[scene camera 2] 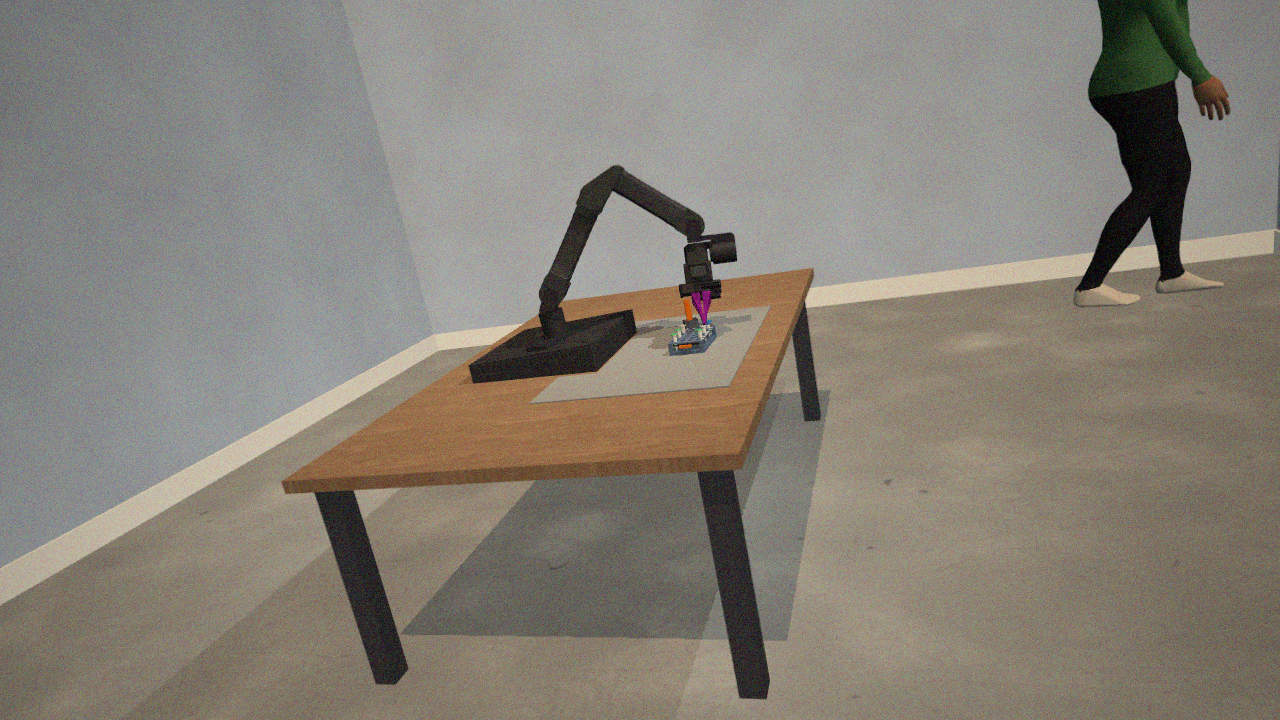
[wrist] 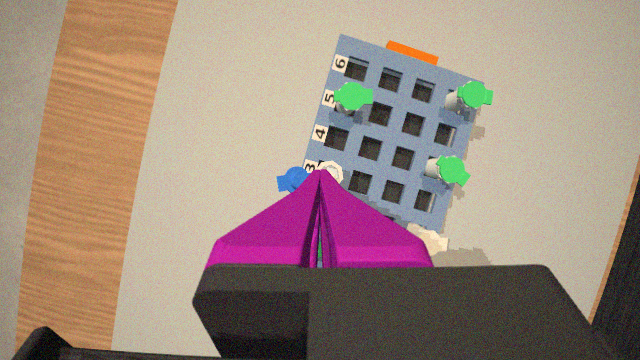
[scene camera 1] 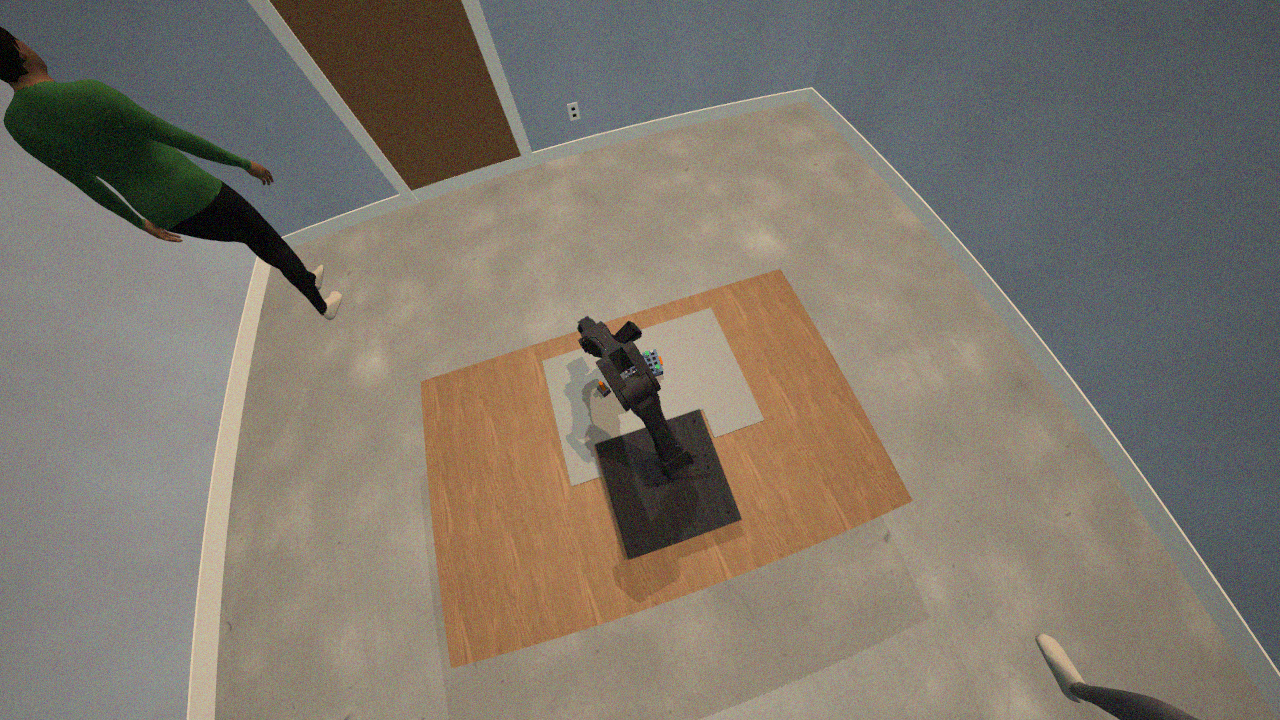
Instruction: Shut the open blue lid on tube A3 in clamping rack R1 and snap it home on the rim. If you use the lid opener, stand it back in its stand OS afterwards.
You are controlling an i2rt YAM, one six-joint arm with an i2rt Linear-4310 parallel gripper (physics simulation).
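Places are measured from the arm's base along level axes (x ahead, y up, z right), in millimetres.
Where they show: gripper, fingertip midpoint: (scene camera 2: 704, 324) (wrist: 320, 180); arm's base, link origin: (scene camera 2: 557, 338) (scene camera 1: 676, 466).
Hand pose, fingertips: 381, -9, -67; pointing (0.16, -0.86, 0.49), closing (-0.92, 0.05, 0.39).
Things, the pixels of their top centre, and the offset from my fingertips, as dx, dy, dz. "spot": a spot on its surface instead. Level surfaces: height alone.
- clamping rack R1, top centre: (wrist: 391, 161) (scene camera 2: 691, 324) (scene camera 1: 641, 360) -25, +9, +21
- Tube A3, surface spot: (wrist: 330, 171) spot: -3, -6, +6
- orange lid opener, top centre: (scene camera 2: 686, 299) -90, +38, -121
- cream-capped tube, top centre: (wrist: 430, 244) -63, +1, -8
- orange tab, surface spot: (wrist: 412, 52) spot: -21, -24, +86
- grey mat, surface height: dy -47
- wooden table, surface height: dy -50
The clamping rack R1 (wrist: 385, 135) (scene camera 2: 691, 345) is a blue-grey block with square holes and row labels. Tube A3 (wrist: 330, 171) stands at the row labelled 3, its white rim partly showing. Its blue lid (wrist: 294, 179) is open and sticks out beyond the rack's edge, left of the rim in the wrist view. My gripper (wrist: 320, 180) (scene camera 2: 704, 322) has magenta fingers, shut with nothing between them. The fingertips are right at the rim and hinge side of A3 in the wrist view and cover part of both. The orange lid opener (scene camera 2: 687, 309) stands upright beside the gripper.
Green-capped tubes (wrist: 353, 96) (wrist: 474, 94) (wrist: 452, 170) stand in the rack, and a cream-capped tube (wrist: 431, 239) shows beside the fingers. An orange tab (wrist: 412, 52) is on the rack's end. The grey mat (wrist: 225, 100) (scene camera 2: 644, 383) lies on the wooden table (scene camera 2: 501, 438).
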